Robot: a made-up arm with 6 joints.
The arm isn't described. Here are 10 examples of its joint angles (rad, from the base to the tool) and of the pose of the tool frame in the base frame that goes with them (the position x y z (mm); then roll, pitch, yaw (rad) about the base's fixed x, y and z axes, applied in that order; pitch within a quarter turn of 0, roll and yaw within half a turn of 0).
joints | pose
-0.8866 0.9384 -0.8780 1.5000 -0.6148 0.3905 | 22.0 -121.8 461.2 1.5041 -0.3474 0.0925
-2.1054 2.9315 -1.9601 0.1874 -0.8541 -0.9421 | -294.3 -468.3 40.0 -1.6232 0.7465 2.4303
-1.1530 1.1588 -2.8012 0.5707 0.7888 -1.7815 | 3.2 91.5 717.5 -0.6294 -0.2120 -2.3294
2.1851 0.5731 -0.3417 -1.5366 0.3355 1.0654 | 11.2 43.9 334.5 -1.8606 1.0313 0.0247
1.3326 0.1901 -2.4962 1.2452 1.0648 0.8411 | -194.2 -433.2 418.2 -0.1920 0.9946 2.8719
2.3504 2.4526 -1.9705 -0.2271 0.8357 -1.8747 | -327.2 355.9 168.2 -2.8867 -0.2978 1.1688
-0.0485 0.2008 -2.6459 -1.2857 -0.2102 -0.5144 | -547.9 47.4 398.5 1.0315 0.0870 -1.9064
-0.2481 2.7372 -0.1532 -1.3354 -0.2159 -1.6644 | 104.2 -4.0 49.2 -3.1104 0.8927 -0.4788
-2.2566 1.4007 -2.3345 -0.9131 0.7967 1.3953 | -138.2 -75.5 672.0 1.1139 0.5855 -1.6052
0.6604 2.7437 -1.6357 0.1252 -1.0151 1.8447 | 421.1 313.1 87.3 1.5805 -0.3392 2.1217
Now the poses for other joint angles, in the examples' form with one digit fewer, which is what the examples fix.
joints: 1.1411 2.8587 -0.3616 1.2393 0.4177 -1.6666
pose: 13 125 11 2.314 -0.712 -1.434
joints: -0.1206 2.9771 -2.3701 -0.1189 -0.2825 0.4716
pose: 585 -67 58 2.169 1.137 2.038
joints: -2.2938 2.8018 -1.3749 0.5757 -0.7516 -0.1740
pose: -327 -312 -17 -3.113 0.952 0.409
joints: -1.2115 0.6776 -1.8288 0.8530 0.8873 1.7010
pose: 19 123 603 1.092 -0.364 1.246
